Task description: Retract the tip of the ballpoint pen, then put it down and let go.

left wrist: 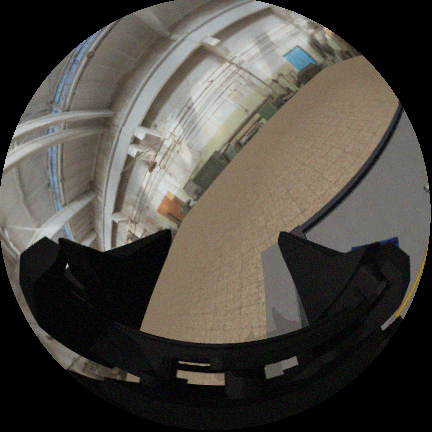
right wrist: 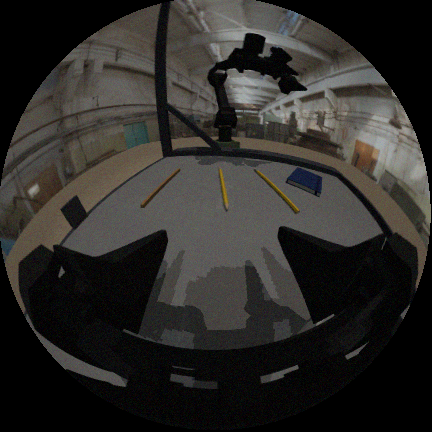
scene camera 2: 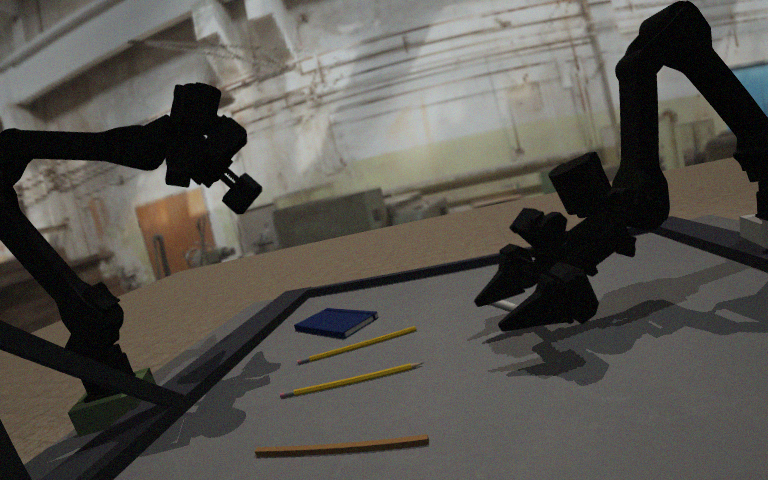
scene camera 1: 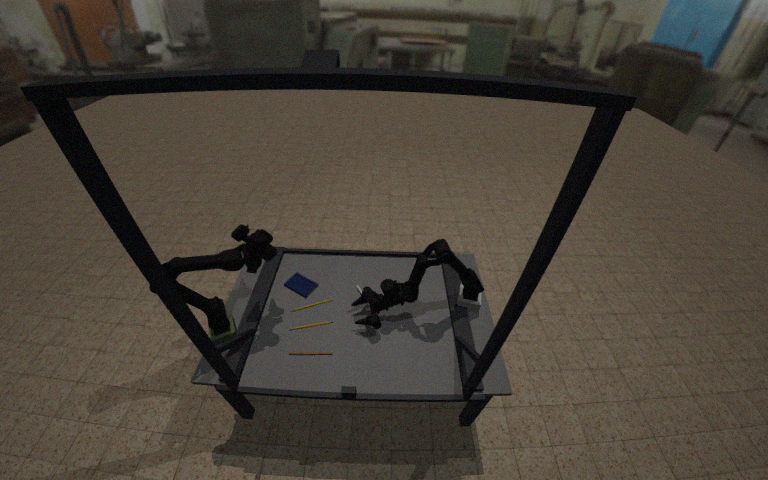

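Where they show: left gripper, fingertip midpoint: (left wrist: 226, 236) (right wrist: 301, 81) (scene camera 2: 226, 174); right gripper, fingertip midpoint: (right wrist: 223, 234) (scene camera 2: 486, 315) (scene camera 1: 353, 314); left arm's base, origin of the base link: (right wrist: 224, 140) (scene camera 1: 221, 327); right arm's base, origin of the base link: (scene camera 1: 470, 294).
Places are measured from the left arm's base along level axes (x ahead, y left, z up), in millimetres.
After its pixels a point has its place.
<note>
The white ballpoint pen (scene camera 1: 359, 289) {z -29, x 614, y -64 mm} (scene camera 2: 505, 305) {z -32, x 611, y -110 mm} lies near my right gripper, mostly hidden. In scene camera 1 one end shows just beyond the far finger; in scene camera 2 a short piece shows behind the fingers. Its tip cannot be made out. My right gripper (scene camera 1: 353, 313) {z 10, x 516, y -201 mm} (scene camera 2: 488, 316) {z 10, x 516, y -201 mm} (right wrist: 223, 234) {z 10, x 516, y -201 mm} is open and empty, low over the middle of the table, pointing to the left of the picture. My left gripper (left wrist: 226, 236) {z 282, x 259, y 178 mm} is open and empty, raised high at the table's far left corner.
A blue notebook (scene camera 1: 300, 284) {z -28, x 378, y 94 mm} (scene camera 2: 335, 323) {z -28, x 376, y 69 mm} (right wrist: 305, 181) {z -28, x 402, y 60 mm} lies at the back left. Two yellow pencils (scene camera 1: 312, 305) {z -35, x 386, y -43 mm} (scene camera 2: 353, 379) {z -34, x 348, y -143 mm} and an orange-brown stick (scene camera 1: 310, 353) {z -35, x 295, y -262 mm} (scene camera 2: 342, 447) {z -33, x 300, y -268 mm} (right wrist: 160, 188) {z -38, x 317, y -268 mm} lie left of my right gripper. A dark frame (scene camera 1: 566, 203) {z 812, x 718, y -698 mm} stands around the grey table (scene camera 1: 396, 367) {z -40, x 566, y -474 mm}.
</note>
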